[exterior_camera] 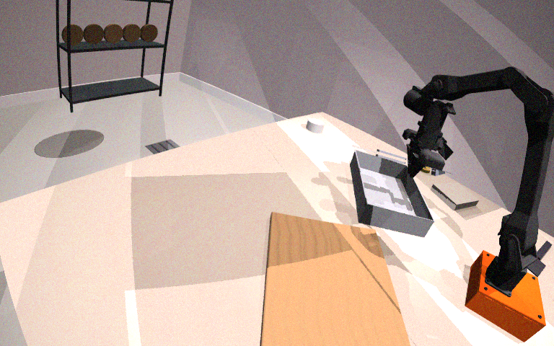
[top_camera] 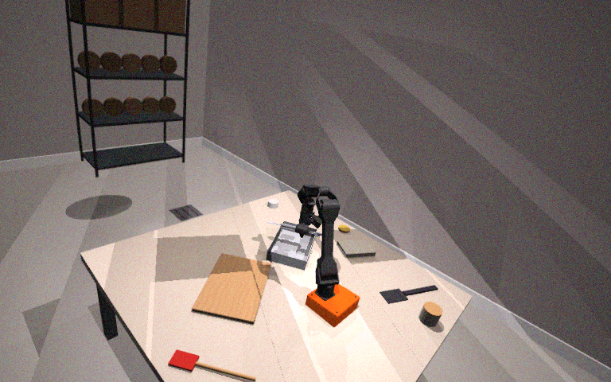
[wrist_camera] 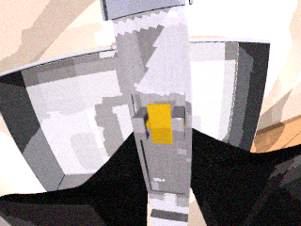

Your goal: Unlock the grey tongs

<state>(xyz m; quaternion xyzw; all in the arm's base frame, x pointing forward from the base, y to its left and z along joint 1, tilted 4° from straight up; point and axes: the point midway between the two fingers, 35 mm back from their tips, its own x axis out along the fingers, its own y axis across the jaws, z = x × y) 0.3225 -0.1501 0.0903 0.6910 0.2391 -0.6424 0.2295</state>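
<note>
Right now my gripper tip is 2 cm past the yellow lock piece, 2 cm to the left of it and 4 cm below it. From my gripper tip the other things lie so: yellow disc (4 cm ahead, 39 cm to the right, 9 cm below); then roasting tin (4 cm ahead, 1 cm to the left, 7 cm below); then pale flat block (14 cm behind, 29 cm to the right, 8 cm below).
</note>
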